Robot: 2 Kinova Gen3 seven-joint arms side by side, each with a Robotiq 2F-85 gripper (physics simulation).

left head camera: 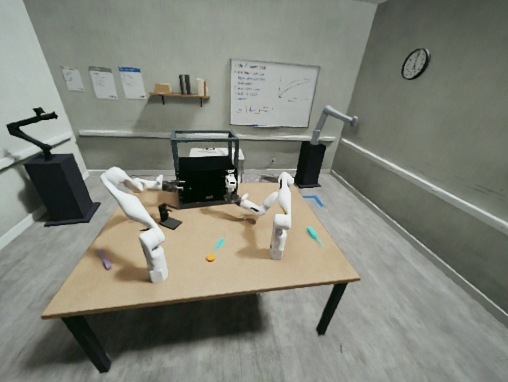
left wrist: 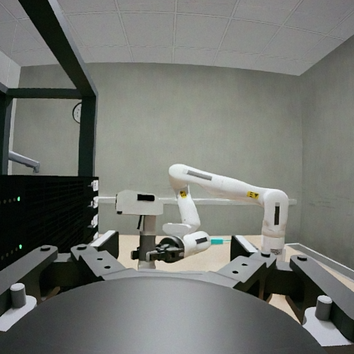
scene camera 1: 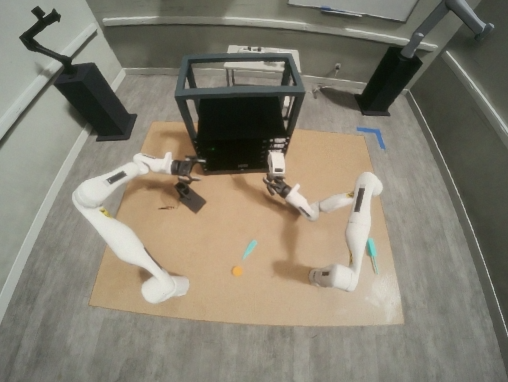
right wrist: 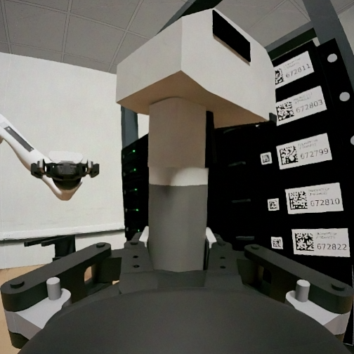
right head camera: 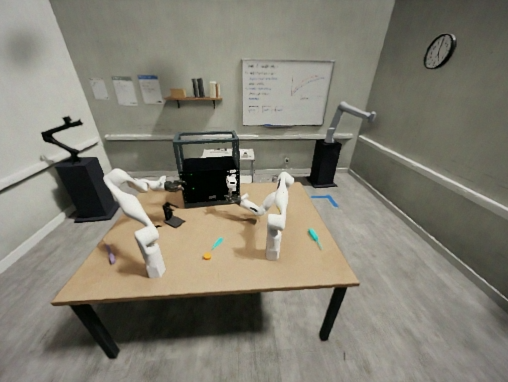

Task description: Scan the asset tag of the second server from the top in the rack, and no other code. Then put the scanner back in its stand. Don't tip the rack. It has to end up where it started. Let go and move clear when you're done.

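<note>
The rack stands upright at the table's back, servers in its lower part. In the right wrist view, the second asset tag from the top reads 672803, below tag 672811. My right gripper is shut on the grey handle of the white scanner, upright before the rack's right front. No red light shows. My left gripper is open and empty by the rack's left front. The black stand is empty.
A teal pointed tool and an orange disc lie mid-table. A teal screwdriver lies at the right, a purple tool at the left. Small dark items lie left of the stand. Smaller codes sit beside the lower tags.
</note>
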